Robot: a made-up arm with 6 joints.
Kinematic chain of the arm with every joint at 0, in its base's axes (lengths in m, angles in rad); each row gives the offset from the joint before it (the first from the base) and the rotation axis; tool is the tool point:
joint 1: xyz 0 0 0.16 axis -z
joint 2: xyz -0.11 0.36 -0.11 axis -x
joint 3: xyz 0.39 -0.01 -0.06 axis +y
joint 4: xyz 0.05 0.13 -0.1 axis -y
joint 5: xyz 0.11 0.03 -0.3 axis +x
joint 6: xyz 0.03 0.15 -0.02 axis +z
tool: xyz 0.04 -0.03 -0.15
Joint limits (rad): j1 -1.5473..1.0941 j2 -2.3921..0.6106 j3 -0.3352..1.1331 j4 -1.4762..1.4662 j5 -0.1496..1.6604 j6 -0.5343..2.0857
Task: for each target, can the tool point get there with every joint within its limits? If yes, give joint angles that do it. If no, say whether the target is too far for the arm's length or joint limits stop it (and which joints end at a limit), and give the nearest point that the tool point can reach.
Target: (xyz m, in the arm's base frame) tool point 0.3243 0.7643 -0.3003
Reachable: yes | joints 0.5881 -0.3118 0.9532 -0.3179 0.0733 0.9359
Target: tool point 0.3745 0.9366 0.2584
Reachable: yes | joints -0.1670 -1.2523 0.7669 1.1174 0.8472 -0.0772
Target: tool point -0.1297 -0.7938 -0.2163
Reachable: no: joint limits stop it (at a limit: joint 1, joint 2, joint 3, joint 5) | nearest point -0.4133 -0.2828 -0.2928 | short by 0.589 m
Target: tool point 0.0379 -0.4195 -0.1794
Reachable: no: joint limits stop it (at a limit: joint 1, joint 2, joint 3, joint 4, joint 5) | nearest point -0.0643 -0.1891 0.0836 | short by 0.364 m
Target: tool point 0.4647 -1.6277 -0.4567
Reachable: no: too far | nearest point 0.6748 -0.5707 -0.3923 | short by 1.080 m
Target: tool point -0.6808 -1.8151 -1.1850
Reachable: no: too far | nearest point -0.4670 -0.2687 -0.3969 | short by 1.749 m
